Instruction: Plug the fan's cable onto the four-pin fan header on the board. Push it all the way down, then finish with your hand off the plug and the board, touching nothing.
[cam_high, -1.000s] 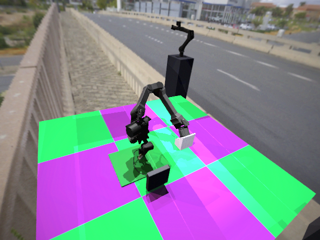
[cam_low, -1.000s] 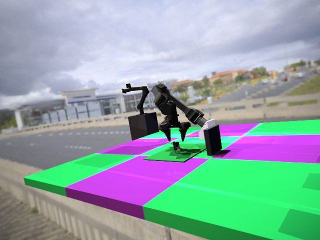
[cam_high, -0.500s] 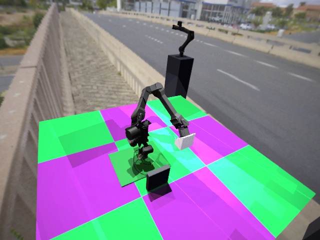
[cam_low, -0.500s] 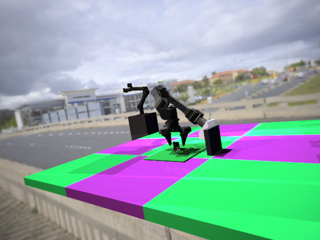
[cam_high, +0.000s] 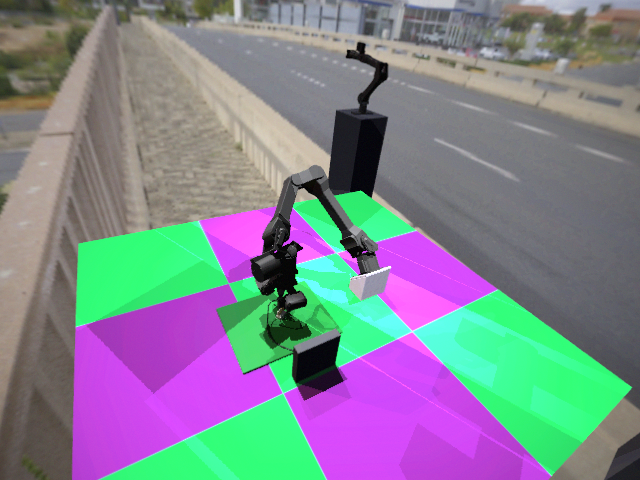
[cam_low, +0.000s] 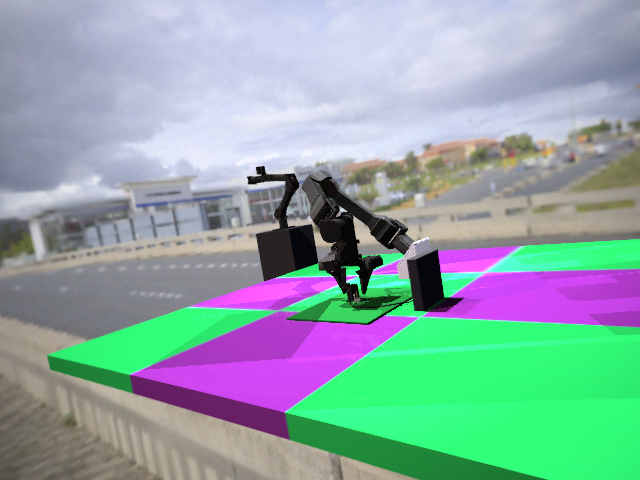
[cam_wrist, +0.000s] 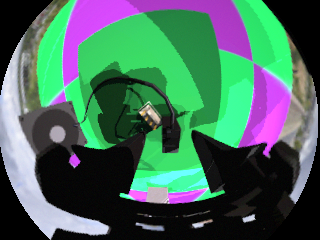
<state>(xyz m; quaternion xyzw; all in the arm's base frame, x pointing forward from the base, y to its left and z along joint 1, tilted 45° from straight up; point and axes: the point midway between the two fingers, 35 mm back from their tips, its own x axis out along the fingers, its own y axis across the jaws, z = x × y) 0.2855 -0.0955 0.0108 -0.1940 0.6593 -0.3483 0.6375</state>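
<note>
Right now my gripper tip is 40 mm short of the dark green board, 30 mm to the right of it and 30 mm above it. Also, from my gripper tip: dark plug: 10 mm above; dark fan: 50 mm ahead, 220 mm to the left, 40 mm above.
</note>
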